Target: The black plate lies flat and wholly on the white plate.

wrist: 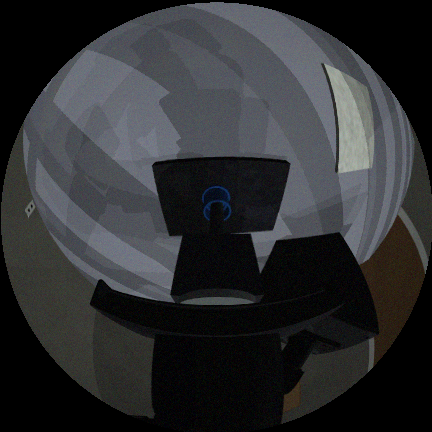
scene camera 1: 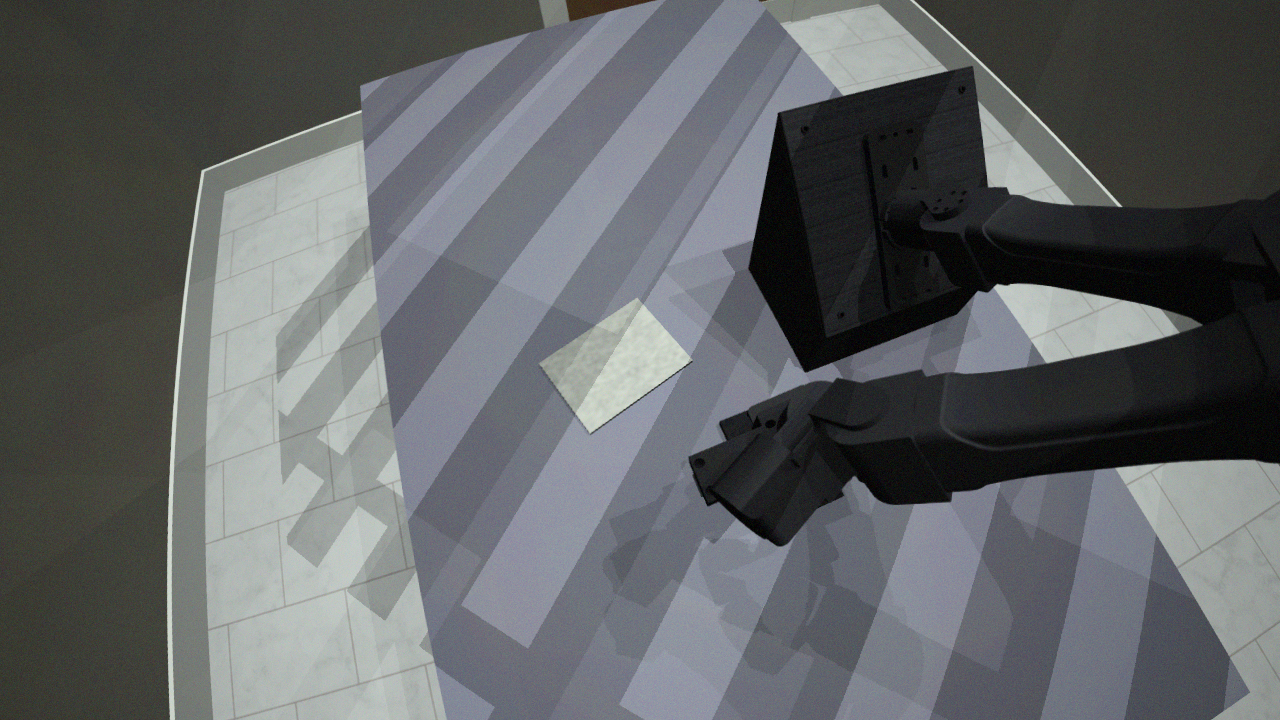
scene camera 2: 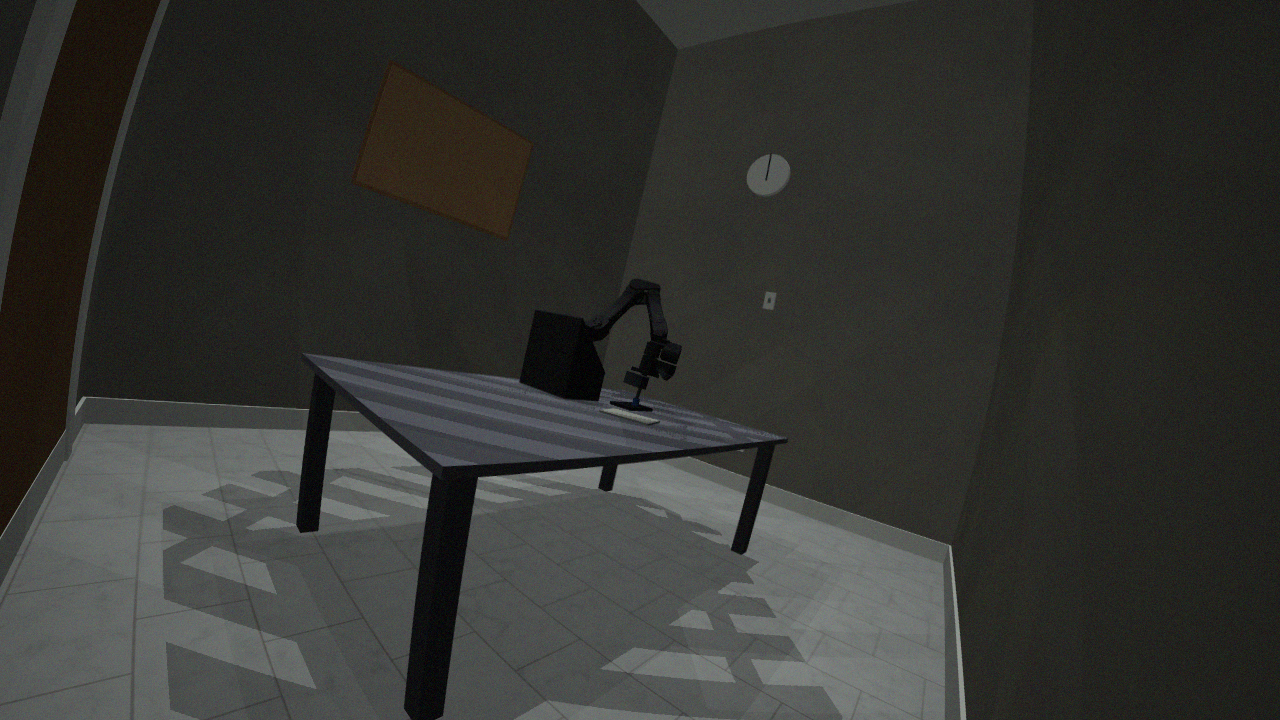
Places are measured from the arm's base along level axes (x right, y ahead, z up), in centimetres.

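Pixels of known places: hand at its tool point: point(wrist: 216, 193); arm's base at its link origin: point(wrist: 305, 336) point(scene camera 1: 900, 218) point(scene camera 2: 573, 345).
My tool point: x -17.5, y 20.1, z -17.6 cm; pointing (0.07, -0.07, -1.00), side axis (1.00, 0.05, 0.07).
Note:
For each thing: its top centre in the pictures, then the offset to it from my tool point. Level surfaces: height alone.
- pale white plate at its top centre: point(scene camera 1: 614, 361) point(wrist: 359, 122) point(scene camera 2: 630, 415) dx +19.9, dy +14.4, dz +0.5 cm
- black plate at its top centre: point(wrist: 223, 202) point(scene camera 2: 632, 404) dx +0.7, dy -0.5, dz +1.0 cm
- table at its surface level: dz -0.1 cm
The pale white plate point(scene camera 1: 615, 365) point(scene camera 2: 631, 417) point(wrist: 353, 125) lies flat on the table, apart from the black plate. The black plate point(scene camera 2: 621, 405) point(wrist: 175, 187) lies flat on the table beside it, below my suction cup. My gripper point(scene camera 2: 636, 400) point(wrist: 216, 198) is a small blue-rimmed cup, down against the middle of the black plate's top. The cup is shut on the black plate, which shows no clear lift off the table. In scene camera 1 the arm's wrist hides the cup and the black plate.
The table point(scene camera 1: 501, 205) point(scene camera 2: 429, 419) carries striped light and shadow. A big black wedge-shaped mount point(scene camera 1: 841, 214) point(scene camera 2: 556, 358) stands on it, close to the arm point(scene camera 1: 1074, 402) point(scene camera 2: 619, 307). In scene camera 1 the arm reaches in from the right.

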